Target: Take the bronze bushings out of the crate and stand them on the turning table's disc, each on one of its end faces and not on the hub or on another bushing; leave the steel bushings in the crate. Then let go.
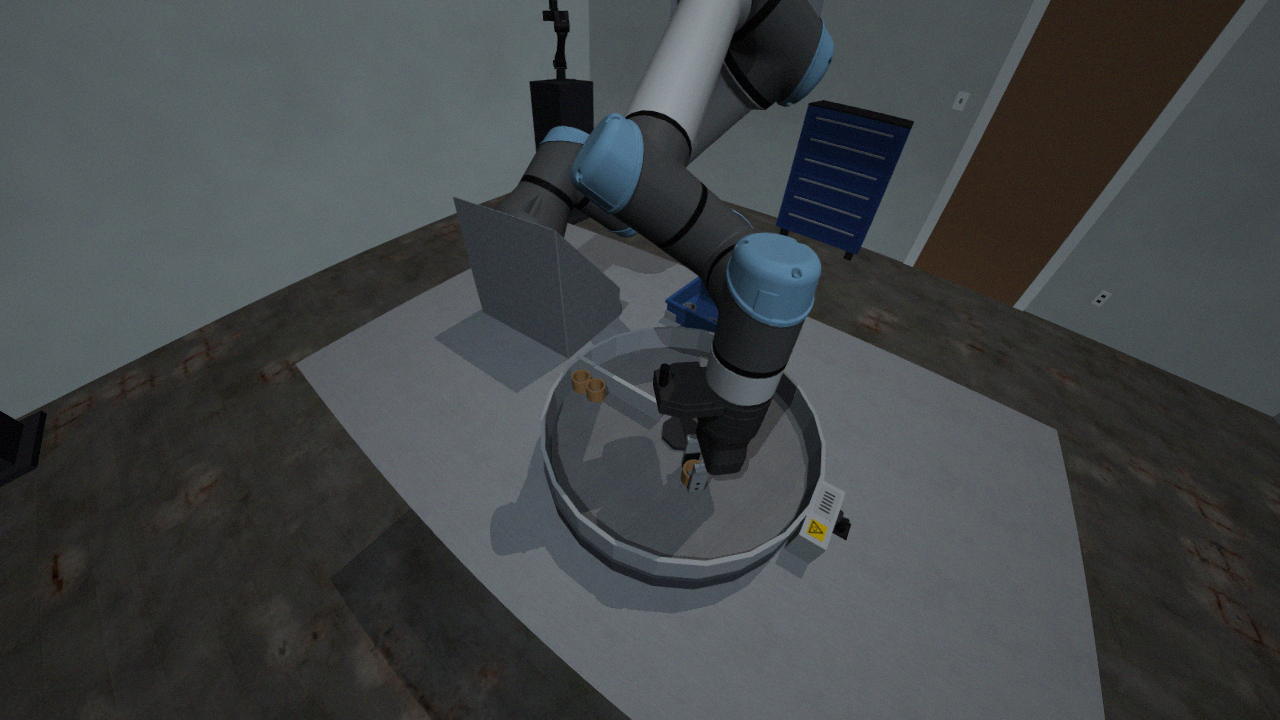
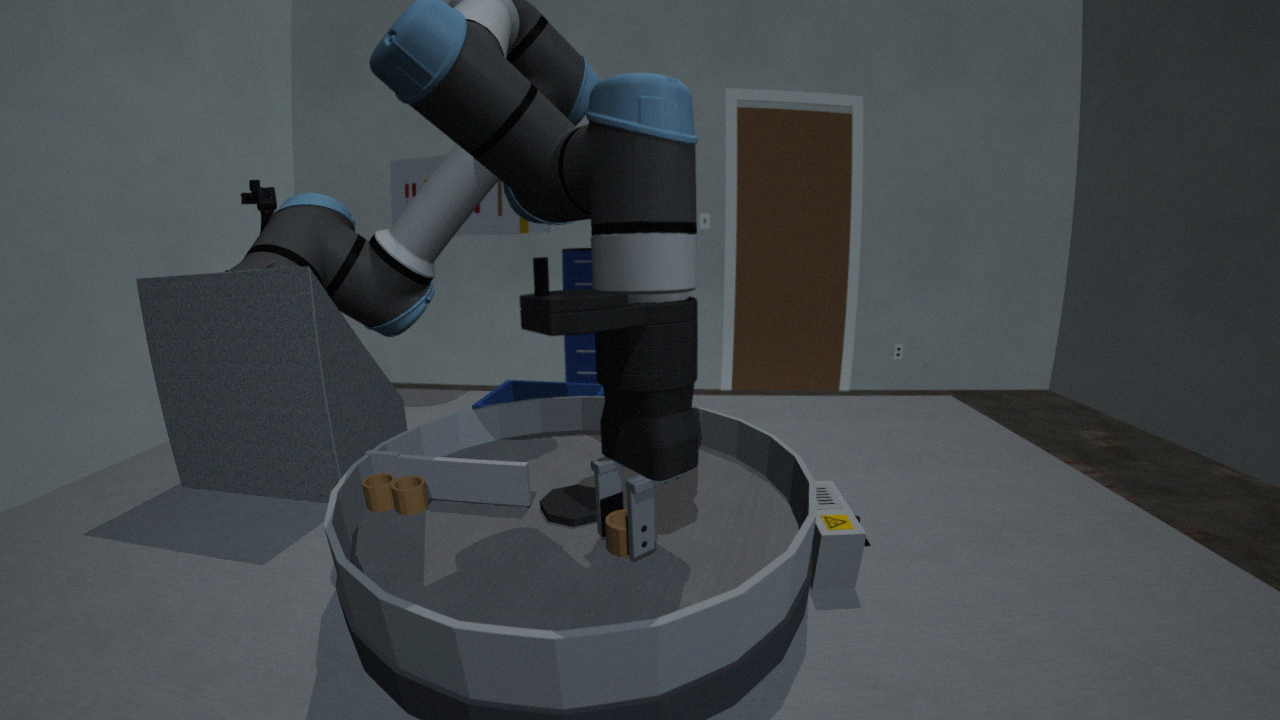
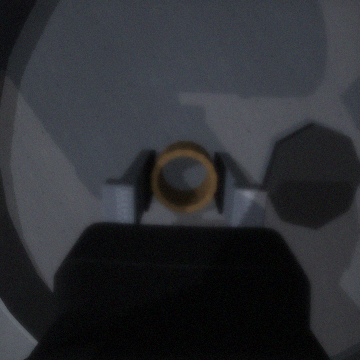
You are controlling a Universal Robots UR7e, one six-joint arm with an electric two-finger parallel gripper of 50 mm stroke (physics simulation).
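Places are measured from the arm's base along level axes (x back, y right, z up), in centimetres.
Pixels of known places: gripper, between the fingertips: (image 1: 691,476) (image 2: 625,541) (image 3: 183,169); arm's base, origin of its link: (image 1: 525,234) (image 2: 253,329).
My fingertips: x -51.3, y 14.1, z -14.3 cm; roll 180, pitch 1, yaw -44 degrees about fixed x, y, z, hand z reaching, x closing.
Note:
For each thing: its top centre in the pictures, then the offset to it from my fingertips. "pt": a spot on its surface instead.
- bronze bushing, centre of its top: (image 3: 183,181) (image 2: 625,519) (image 1: 694,469) dx +0.0, dy -0.1, dz +2.0 cm
- disc, centre of its top: (image 3: 317,179) (image 2: 574,500) (image 1: 682,431) dx +5.5, dy -5.4, dz +0.3 cm
- dark hub, centre of its top: (image 3: 317,179) (image 2: 574,500) (image 1: 682,431) dx +5.5, dy -5.4, dz +0.3 cm
- blue crate, centre of its top: (image 2: 544,394) (image 1: 717,302) dx +19.5, dy -40.6, dz -0.8 cm
- straight guide bar, a spot on its surface: (image 2: 474,480) (image 1: 631,397) pt dx +14.9, dy -4.4, dz +2.0 cm
- box with a warning label, a spot on its surface: (image 2: 836,546) pt dx -17.6, dy -2.0, dz -1.2 cm
My gripper (image 1: 694,471) (image 2: 622,530) (image 3: 183,169) points down inside the turning table, shut on a bronze bushing (image 1: 687,473) (image 2: 616,535) (image 3: 185,206), which is upright between the fingertips. The bushing is at or just above the disc (image 1: 751,510) (image 2: 716,546) (image 3: 240,120), beside the dark hub (image 1: 674,435) (image 2: 562,506) (image 3: 314,175) and apart from it; I cannot tell whether it touches the disc. Two bronze bushings, one (image 1: 580,385) (image 2: 378,497) and another (image 1: 596,394) (image 2: 410,500), stand upright side by side near the rim. The blue crate (image 1: 684,313) (image 2: 537,390) is partly hidden; its steel bushings cannot be made out.
A straight guide bar (image 1: 617,386) (image 2: 474,480) stands on the disc behind the two bushings. A raised wall (image 1: 662,568) (image 2: 554,667) rings the disc. A box with a warning label (image 1: 821,514) (image 2: 836,546) is at its right. A grey block (image 1: 510,277) (image 2: 241,385) stands left.

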